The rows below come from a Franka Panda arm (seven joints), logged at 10 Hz.
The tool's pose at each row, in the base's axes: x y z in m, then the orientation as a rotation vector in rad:
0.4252, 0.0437, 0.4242, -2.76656, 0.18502, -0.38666
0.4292, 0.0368, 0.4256, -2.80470, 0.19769, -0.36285
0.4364, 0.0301, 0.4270, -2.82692, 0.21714, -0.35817
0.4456, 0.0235, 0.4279, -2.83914, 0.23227, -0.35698
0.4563, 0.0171, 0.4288, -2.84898, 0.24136, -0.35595
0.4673, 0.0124, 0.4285, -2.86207, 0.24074, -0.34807
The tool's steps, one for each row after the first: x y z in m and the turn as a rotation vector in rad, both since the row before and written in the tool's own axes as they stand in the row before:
0.0054, 0.0056, -0.0023, -0.03765, -0.01622, 0.00539
0.0084, 0.0052, -0.0012, -0.02445, -0.00164, 0.01000
0.0102, 0.0050, -0.0001, -0.01427, 0.00053, 0.00822
0.0117, 0.0045, 0.0004, -0.01103, 0.00007, 0.00452
0.0114, 0.0031, 0.0021, -0.01231, -0.00554, -0.00180

